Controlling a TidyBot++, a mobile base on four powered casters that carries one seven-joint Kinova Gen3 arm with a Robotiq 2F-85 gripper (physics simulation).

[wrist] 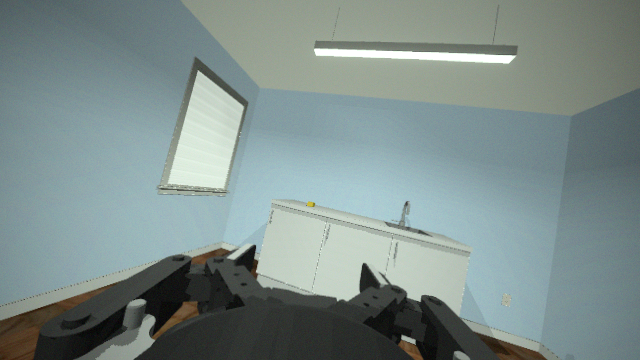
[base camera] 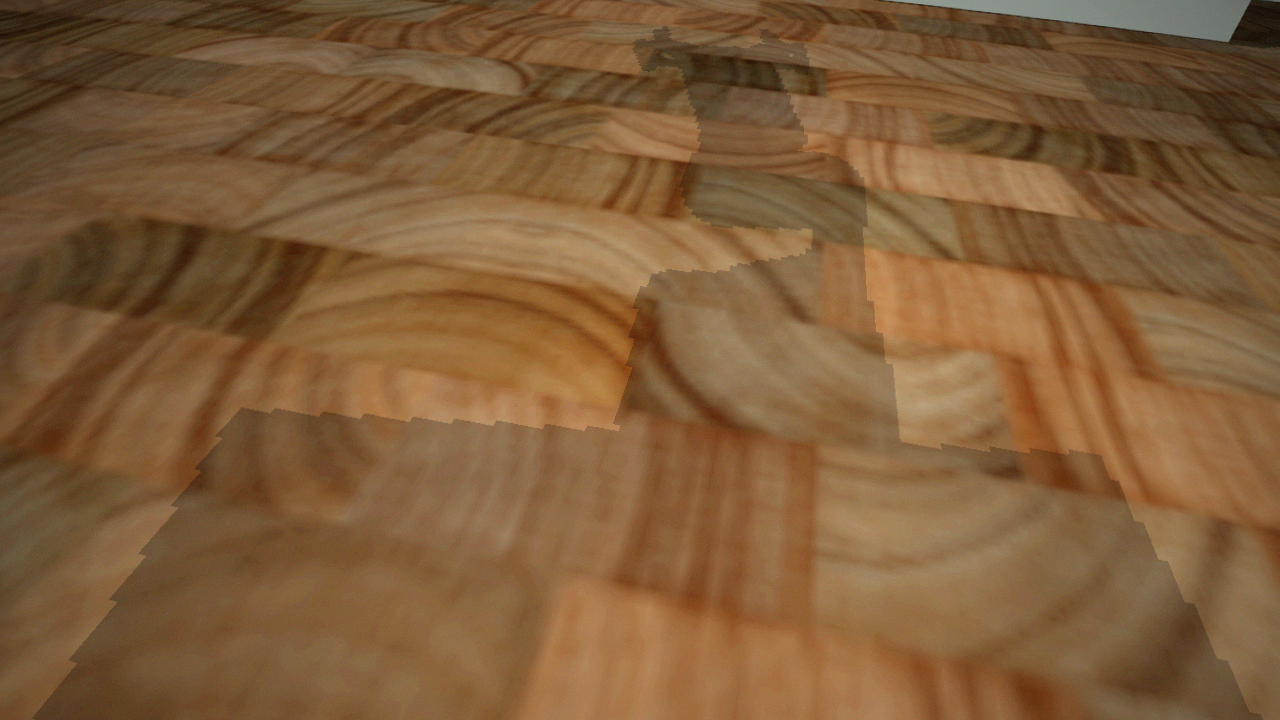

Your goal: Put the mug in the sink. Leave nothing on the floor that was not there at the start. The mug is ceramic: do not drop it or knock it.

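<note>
My gripper is open, with its two fingers wide apart and nothing between them in the wrist view. The sink is a dark basin set in the right part of a white counter, across the room, with a grey faucet standing at it. The gripper is far from the sink. The mug does not show in either view.
The white counter has cabinet doors and stands against the blue far wall. A small yellow object lies on its left part. A window is in the left wall. The robot's shadow falls on the wooden floor.
</note>
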